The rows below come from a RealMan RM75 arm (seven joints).
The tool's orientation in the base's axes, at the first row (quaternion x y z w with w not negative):
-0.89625, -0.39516, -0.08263, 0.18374
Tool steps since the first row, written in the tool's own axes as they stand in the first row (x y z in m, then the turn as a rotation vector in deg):
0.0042, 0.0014, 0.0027, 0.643, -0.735, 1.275
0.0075, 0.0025, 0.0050, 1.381, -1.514, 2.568
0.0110, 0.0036, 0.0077, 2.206, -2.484, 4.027
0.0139, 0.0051, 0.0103, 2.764, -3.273, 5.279
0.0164, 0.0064, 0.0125, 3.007, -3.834, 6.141
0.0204, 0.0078, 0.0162, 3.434, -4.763, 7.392
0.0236, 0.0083, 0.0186, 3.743, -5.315, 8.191
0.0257, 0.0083, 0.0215, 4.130, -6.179, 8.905
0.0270, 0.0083, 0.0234, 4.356, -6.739, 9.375
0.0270, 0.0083, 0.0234, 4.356, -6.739, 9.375
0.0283, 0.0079, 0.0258, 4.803, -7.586, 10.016
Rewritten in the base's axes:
0.0039, 0.0030, -0.0016, -0.106, 1.395, -0.789
0.0069, 0.0055, -0.0031, -0.180, 2.889, -1.555
0.0101, 0.0083, -0.0048, -0.336, 4.625, -2.397
0.0132, 0.0103, -0.0067, -0.539, 5.987, -3.175
0.0158, 0.0121, -0.0084, -0.787, 6.840, -3.748
0.0196, 0.0154, -0.0110, -1.182, 8.199, -4.527
0.0221, 0.0182, -0.0124, -1.379, 9.066, -5.025
0.0235, 0.0208, -0.0144, -1.755, 10.146, -5.339
0.0244, 0.0224, -0.0158, -2.015, 10.832, -5.557
0.0244, 0.0224, -0.0158, -2.015, 10.832, -5.557
0.0250, 0.0245, -0.0175, -2.337, 11.914, -5.791

